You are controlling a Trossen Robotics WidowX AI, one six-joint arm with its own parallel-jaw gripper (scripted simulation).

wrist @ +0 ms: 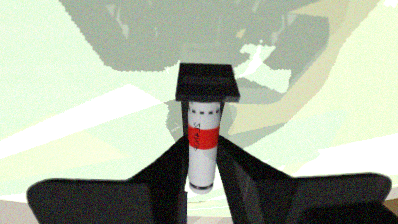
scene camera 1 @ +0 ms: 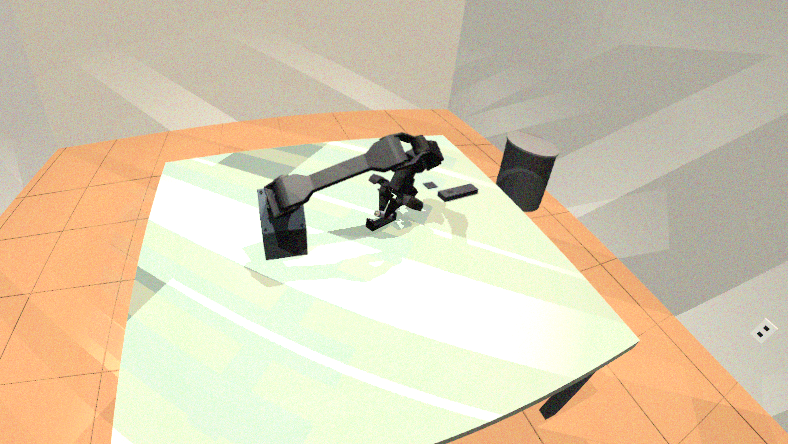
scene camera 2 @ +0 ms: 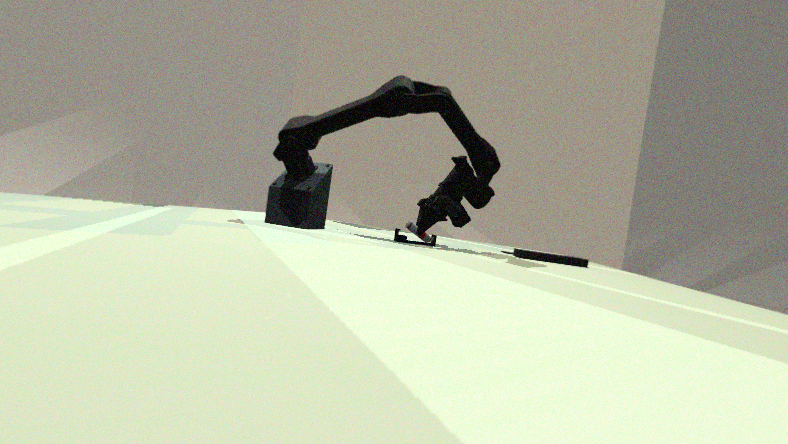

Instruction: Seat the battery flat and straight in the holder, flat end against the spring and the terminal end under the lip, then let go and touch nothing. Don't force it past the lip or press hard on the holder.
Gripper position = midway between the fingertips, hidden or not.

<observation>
In view: my gripper (scene camera 2: pixel 416 234) and a white battery (wrist: pixel 204 117).
My gripper also shows in the wrist view (wrist: pixel 201 141) and in scene camera 1 (scene camera 1: pixel 382 216).
</observation>
